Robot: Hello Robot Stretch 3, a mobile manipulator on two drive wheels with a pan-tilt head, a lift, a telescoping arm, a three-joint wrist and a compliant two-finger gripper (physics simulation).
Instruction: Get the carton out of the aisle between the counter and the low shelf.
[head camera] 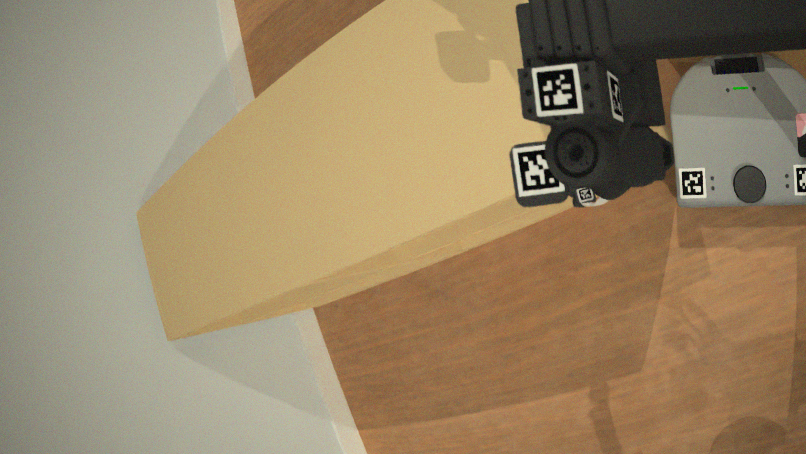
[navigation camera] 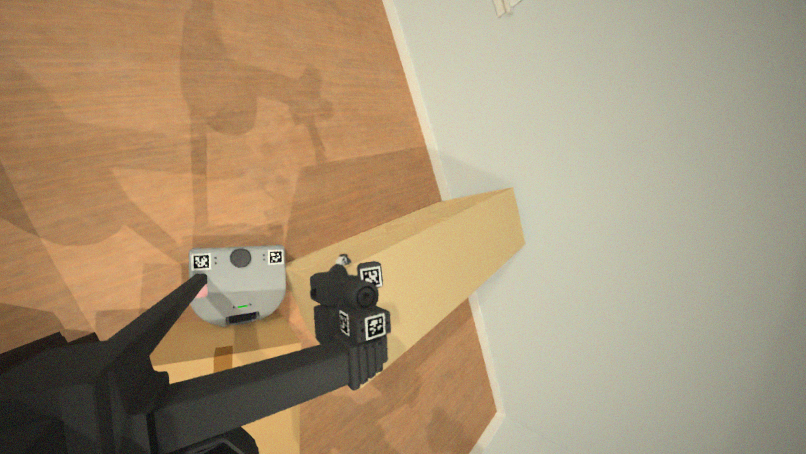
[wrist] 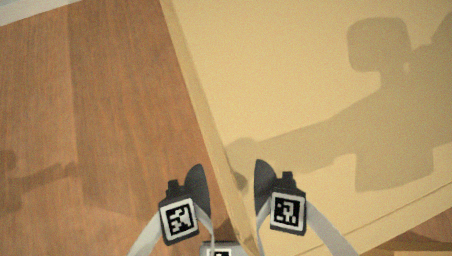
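Seen in the pictures: gripper, fingertip midpoint: (navigation camera: pixel 345 268); robot's base, link origin: (head camera: pixel 747 182) (navigation camera: pixel 240 257).
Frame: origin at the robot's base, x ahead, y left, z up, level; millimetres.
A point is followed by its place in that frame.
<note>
The carton (navigation camera: pixel 282 417) @(x -532, y -90, z 406 mm), tan with a brown tape strip, shows in part under my arm in the navigation view; the arm hides much of it. A large plain tan block (head camera: pixel 338 169) @(x -49, y -646, z 610 mm) (navigation camera: pixel 439 265) @(x -56, y -655, z 610 mm) (wrist: pixel 280 75) reaches to the wall; I cannot tell if it is the counter or the low shelf. My gripper (head camera: pixel 589 198) (navigation camera: pixel 342 259) @(x -21, y -252, z 630 mm) (wrist: pixel 230 181) @(x -21, y -252, z 630 mm) points down and is open, with nothing between its fingers. In the wrist view the block's long edge passes between and beyond the fingertips. The height above the block is unclear. The wrist hides most of the fingers in the head view.
My base (head camera: pixel 727 135) @(x -95, y -42, z 160 mm) (navigation camera: pixel 239 287) @(x -113, y 8, z 160 mm) stands close to the block's near end and beside the carton. My arm (navigation camera: pixel 253 383) @(x -85, y 0, z 970 mm) extends over the carton towards the block. A pale wall (head camera: pixel 84 225) @(x 10, y -1484, z 771 mm) (navigation camera: pixel 648 225) @(x 66, y -1466, z 1192 mm) with a light skirting (navigation camera: pixel 417 107) @(x 1056, y -1117, z 25 mm) bounds the wooden floor (head camera: pixel 507 327) @(x 350, y -658, z 0 mm).
</note>
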